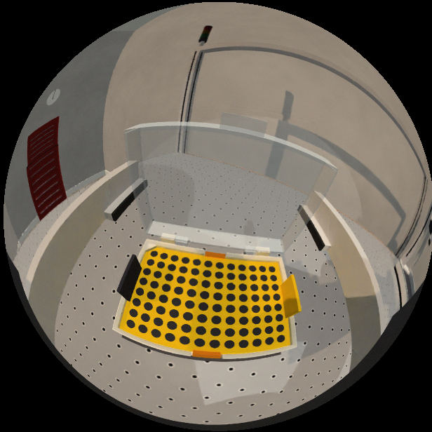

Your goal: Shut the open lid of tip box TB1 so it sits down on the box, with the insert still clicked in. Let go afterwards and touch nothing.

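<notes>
Tip box TB1 (118,322) stands on the perforated floor at lower middle, with a white rim. Its yellow insert (205,295) with rows of dark holes sits level inside the rim. Orange clips (215,254) (207,354) show at its back and front edges. The clear lid (220,185) stands open, roughly upright, at the hinges along the back edge. My gripper (227,181) is shut on the lid, with one dark-padded finger at each side edge. The exact contact is hard to see through the clear plastic.
A black tab (129,278) stands at the box's left side and a yellow tab (291,296) at its right. A dark red slatted panel (46,170) is at far left. A large framed panel (320,95) is on the wall behind, with a small signal light (205,34) above.
</notes>
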